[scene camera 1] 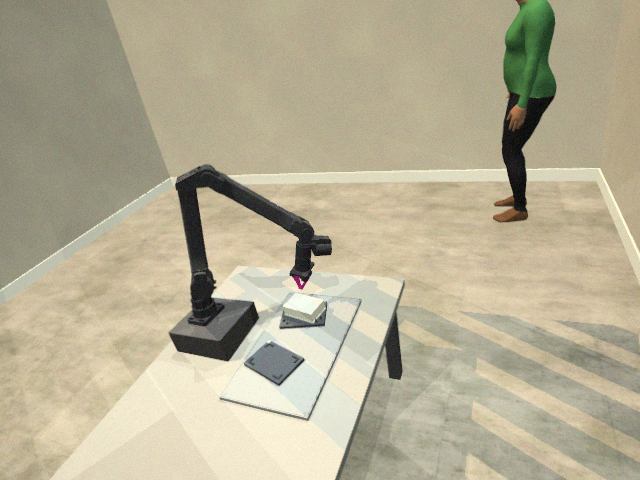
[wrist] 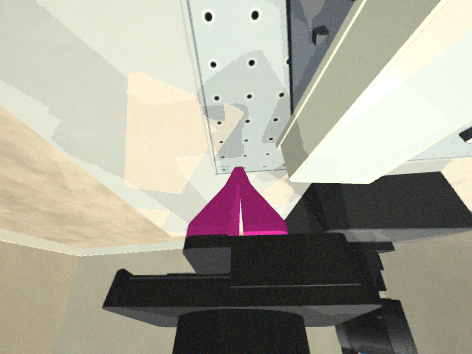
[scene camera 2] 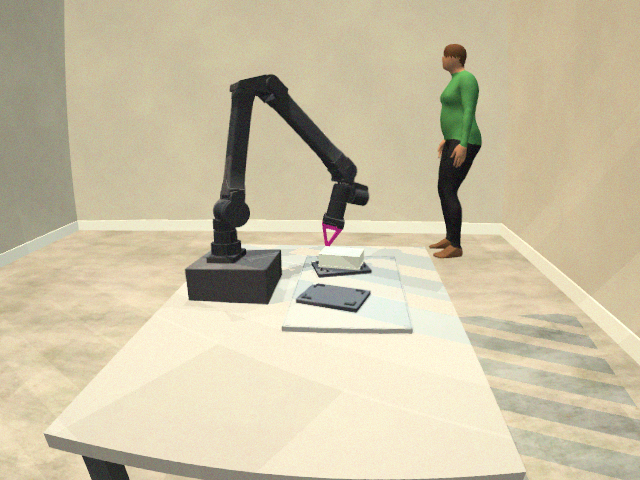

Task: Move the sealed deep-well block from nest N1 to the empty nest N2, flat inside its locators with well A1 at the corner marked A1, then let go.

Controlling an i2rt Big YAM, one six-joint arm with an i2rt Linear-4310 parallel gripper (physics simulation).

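Places are measured from the arm's base along level axes (x up, y left, z back), in centimetres.
Pixels of known places: gripper, fingertip midpoint: [scene camera 1: 300,288] [wrist: 239,172] [scene camera 2: 327,246]; arm's base at its link origin: [scene camera 1: 206,314] [wrist: 351,245] [scene camera 2: 227,258].
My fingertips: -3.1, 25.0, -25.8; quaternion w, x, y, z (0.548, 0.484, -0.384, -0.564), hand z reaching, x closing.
Note:
For each thing: its middle in the pictures, then the offset to it from my fingertips, as dx, dy, dz. Level surfaces: height alone.
- sealed deep-well block at the middle of its body: [wrist: 378,108] [scene camera 2: 341,257] [scene camera 1: 304,307] -0.9, -8.9, -5.6
- nest N1 at the middle of its body: [wrist: 376,90] [scene camera 2: 340,265] [scene camera 1: 303,314] -3.1, -10.0, -5.5
- empty nest N2 at the middle of its body: [scene camera 2: 334,295] [scene camera 1: 273,361] -3.3, -33.1, -5.8
- pale perforated board at the middle of its body: [scene camera 2: 349,287] [scene camera 1: 297,344] -4.8, -23.2, -9.1
- table at its surface level: dx -5.5
The sealed deep-well block [scene camera 1: 303,306] [scene camera 2: 341,257] [wrist: 360,130] is a pale box on the dark plate of nest N1 [scene camera 1: 289,323] [scene camera 2: 333,271] [wrist: 302,55], at the far end of the board. The empty nest N2 [scene camera 1: 274,361] [scene camera 2: 334,297] is a dark plate with raised corner locators, nearer the scene cameras. My gripper [scene camera 1: 301,287] [scene camera 2: 327,244] [wrist: 239,172] has magenta fingers, is shut and empty, and points down near the block's far side, apart from it. In the wrist view the block is right of the fingertips. The A1 marks cannot be made out.
Both nests are on a pale perforated board [scene camera 1: 294,398] [scene camera 2: 346,322] [wrist: 232,80] on the table [scene camera 1: 155,423] [scene camera 2: 258,392]. The arm's dark base box [scene camera 1: 214,330] [scene camera 2: 230,284] stands left of the board. A person in green [scene camera 1: 529,56] [scene camera 2: 460,108] stands behind, beyond the table.

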